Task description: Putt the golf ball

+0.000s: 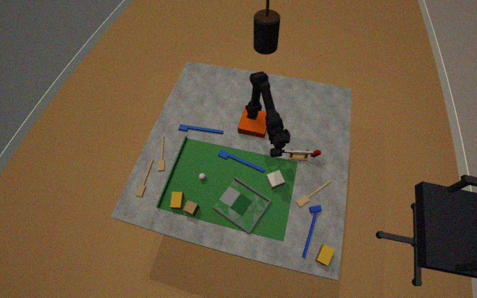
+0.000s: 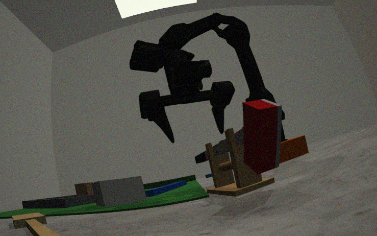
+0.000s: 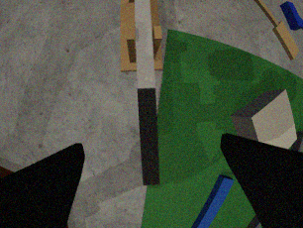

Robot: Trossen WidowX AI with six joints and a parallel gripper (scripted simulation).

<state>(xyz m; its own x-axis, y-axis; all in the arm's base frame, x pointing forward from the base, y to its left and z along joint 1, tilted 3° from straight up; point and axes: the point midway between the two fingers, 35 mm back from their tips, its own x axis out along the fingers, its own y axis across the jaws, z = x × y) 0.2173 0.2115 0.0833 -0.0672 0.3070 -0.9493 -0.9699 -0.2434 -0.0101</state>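
Now: the red putter 30 mm behind my gripper tip, 110 mm to the left of it and 40 mm below it. The rest, counted from my gripper tip: white block: 170 mm ahead, 30 mm to the left, 70 mm below; then white golf ball: 280 mm ahead, 380 mm to the right, 70 mm below; then wooden stand: 30 mm behind, 120 mm to the left, 60 mm below.
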